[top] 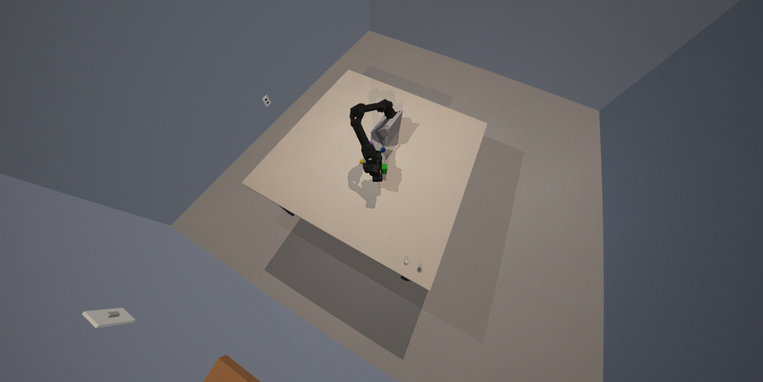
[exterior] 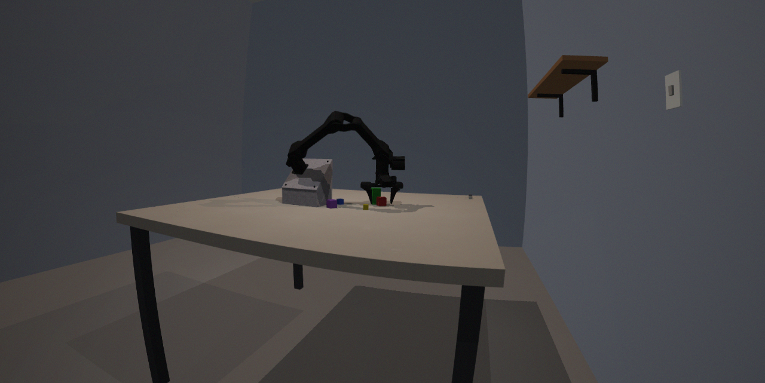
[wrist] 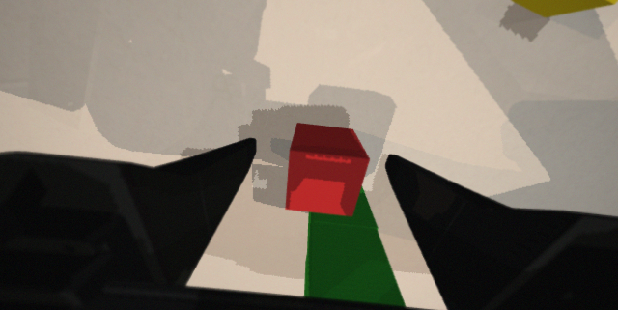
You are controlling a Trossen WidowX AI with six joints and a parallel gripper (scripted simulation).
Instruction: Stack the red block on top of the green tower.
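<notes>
Right now my gripper tip is 10 mm past the yellow cube and 140 mm to the left of it. Also, from my gripper tip: red block 10 mm above; then purple cube 160 mm behind, 170 mm to the right, 10 mm above; then blue cube 180 mm behind, 70 mm to the right.
</notes>
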